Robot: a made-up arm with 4 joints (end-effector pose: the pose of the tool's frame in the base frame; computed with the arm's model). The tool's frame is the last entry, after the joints.
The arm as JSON. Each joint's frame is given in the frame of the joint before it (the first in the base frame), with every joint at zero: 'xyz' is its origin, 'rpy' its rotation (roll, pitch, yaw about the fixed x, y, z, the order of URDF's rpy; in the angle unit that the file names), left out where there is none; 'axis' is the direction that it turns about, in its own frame. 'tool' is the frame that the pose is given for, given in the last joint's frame.
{
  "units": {
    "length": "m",
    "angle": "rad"
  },
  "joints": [
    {
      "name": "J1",
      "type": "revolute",
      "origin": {
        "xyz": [
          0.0,
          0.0,
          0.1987
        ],
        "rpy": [
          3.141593,
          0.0,
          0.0
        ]
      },
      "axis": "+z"
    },
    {
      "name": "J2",
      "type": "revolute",
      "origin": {
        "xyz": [
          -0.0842,
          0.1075,
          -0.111
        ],
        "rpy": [
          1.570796,
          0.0,
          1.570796
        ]
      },
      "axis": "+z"
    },
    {
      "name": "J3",
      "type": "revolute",
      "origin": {
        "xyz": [
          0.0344,
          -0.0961,
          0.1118
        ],
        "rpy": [
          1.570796,
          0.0,
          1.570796
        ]
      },
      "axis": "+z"
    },
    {
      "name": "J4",
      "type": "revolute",
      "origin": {
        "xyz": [
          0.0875,
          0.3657,
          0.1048
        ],
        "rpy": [
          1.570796,
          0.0,
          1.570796
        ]
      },
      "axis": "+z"
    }
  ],
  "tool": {
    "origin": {
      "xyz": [
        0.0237,
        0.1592,
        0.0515
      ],
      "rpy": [
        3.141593,
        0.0,
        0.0
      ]
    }
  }
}
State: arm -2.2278 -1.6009 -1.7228 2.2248
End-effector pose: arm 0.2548 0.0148 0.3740 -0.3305 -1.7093 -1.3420
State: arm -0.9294 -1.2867 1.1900 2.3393
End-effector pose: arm 0.0405 0.2742 0.4270 1.0580 -1.0319 -0.3826
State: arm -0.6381 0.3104 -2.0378 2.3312
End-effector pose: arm -0.0808 -0.2299 0.2476 -2.0628 0.3800 -0.7464
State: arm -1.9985 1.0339 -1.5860 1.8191
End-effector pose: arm 0.1187 -0.0718 0.1491 -1.6373 0.2852 0.9491
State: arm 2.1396 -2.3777 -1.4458 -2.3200
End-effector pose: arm -0.2779 0.2396 0.5961 1.6214 1.0421 -1.5305
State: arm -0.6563 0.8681 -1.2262 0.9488
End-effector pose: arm 0.0631 -0.1126 -0.0024 -0.2960 1.3236 0.2848
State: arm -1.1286 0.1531 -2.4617 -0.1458
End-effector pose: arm 0.1888 -0.5102 0.2106 -1.1619 2.3202 0.7057
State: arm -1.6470 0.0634 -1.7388 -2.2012
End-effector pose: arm 0.1253 -0.1807 -0.0455 -0.6236 -1.9886 -1.6282
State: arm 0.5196 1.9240 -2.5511 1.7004
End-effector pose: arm -0.2653 -0.0209 0.1426 -0.2300 1.2707 0.4325
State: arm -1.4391 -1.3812 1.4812 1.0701
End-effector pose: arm -0.1363 0.2070 0.6022 0.8492 -1.4845 1.2852
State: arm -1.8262 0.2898 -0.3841 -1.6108
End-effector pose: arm 0.0254 0.4833 0.0590 -0.3427 -0.5768 -2.7179
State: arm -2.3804 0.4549 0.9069 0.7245
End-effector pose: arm 0.0903 0.5418 0.3953 0.9720 0.4400 1.3058
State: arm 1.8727 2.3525 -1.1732 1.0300
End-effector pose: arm 0.1841 -0.0499 0.2653 1.8702 -0.2853 -0.6094
